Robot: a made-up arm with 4 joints.
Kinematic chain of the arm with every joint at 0, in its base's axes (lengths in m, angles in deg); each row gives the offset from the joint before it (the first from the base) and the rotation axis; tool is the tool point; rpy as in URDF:
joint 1: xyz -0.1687 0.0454 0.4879 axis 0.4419 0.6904 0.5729
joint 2: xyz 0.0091 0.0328 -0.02 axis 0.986 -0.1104 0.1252
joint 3: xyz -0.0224 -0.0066 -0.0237 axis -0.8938 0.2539 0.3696
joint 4: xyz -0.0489 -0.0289 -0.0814 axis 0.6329 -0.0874 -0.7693
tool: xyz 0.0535 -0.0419 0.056 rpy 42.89 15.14 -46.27
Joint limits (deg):
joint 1: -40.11..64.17
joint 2: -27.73..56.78
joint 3: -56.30..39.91
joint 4: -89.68..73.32
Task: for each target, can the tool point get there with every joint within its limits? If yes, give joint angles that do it. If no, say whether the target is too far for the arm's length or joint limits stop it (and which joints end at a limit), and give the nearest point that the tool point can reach.
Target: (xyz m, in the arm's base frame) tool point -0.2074 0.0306 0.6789
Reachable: no: joint limits stop it (at a limit: joint 1, joint 2, joint 4) | nearest point -0.2013 0.1049 0.5630 | short by 0.138 m
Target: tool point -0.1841 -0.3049 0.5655
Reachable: no: too far | nearest point -0.1855 -0.0917 0.4992 | short by 0.223 m
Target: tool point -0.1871 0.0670 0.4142
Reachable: yes | joints 19.27 12.78 -18.02 -26.81
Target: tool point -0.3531 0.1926 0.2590
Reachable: no: too far | nearest point -0.2881 0.1501 0.3399 | short by 0.112 m
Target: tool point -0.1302 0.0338 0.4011
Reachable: yes | joints -31.38 30.59 -15.97 -15.54
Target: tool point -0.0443 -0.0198 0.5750
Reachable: no: joint limits stop it (at a limit: joint 2, joint 3) | nearest point -0.1335 -0.0350 0.4948 | short by 0.121 m
